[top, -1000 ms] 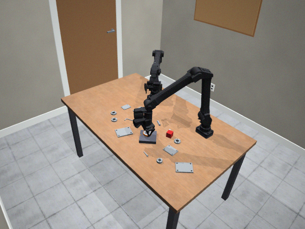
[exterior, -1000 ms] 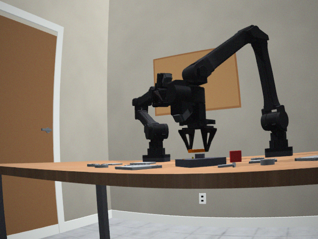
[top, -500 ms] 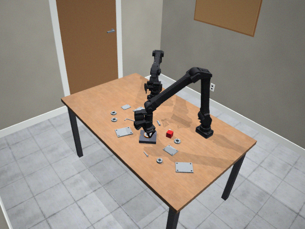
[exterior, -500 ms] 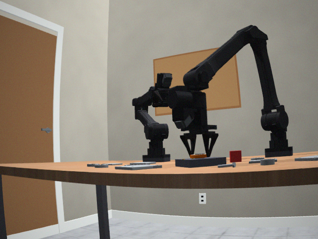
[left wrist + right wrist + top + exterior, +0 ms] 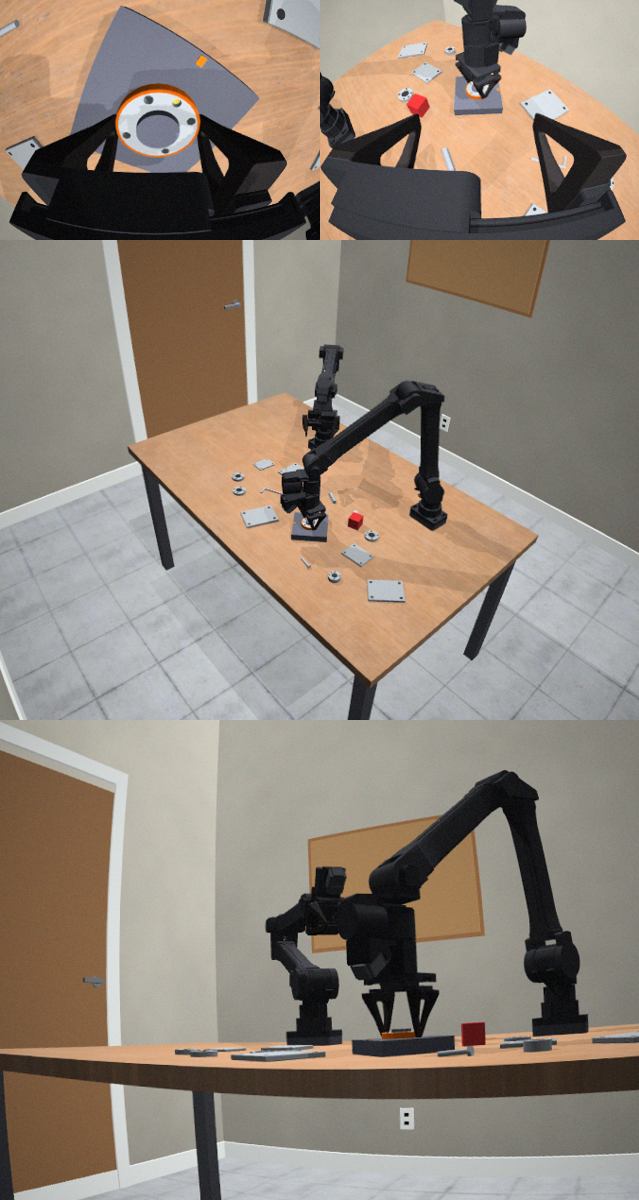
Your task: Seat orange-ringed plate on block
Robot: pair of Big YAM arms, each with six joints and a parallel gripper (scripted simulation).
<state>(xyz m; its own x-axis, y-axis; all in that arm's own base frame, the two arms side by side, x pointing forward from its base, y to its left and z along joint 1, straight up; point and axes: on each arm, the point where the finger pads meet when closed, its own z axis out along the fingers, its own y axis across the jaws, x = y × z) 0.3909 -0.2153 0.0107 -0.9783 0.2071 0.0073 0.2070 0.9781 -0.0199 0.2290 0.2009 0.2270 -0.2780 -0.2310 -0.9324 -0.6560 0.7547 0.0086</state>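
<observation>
The dark grey block is 20 mm to the right of my left hand, 20 mm ahead of it and 10 mm below it. From my left hand the other things lie so: red cube: 140 mm behind, 80 mm to the left, 10 mm below; bolt: 140 mm to the left, 120 mm ahead, 30 mm below.
</observation>
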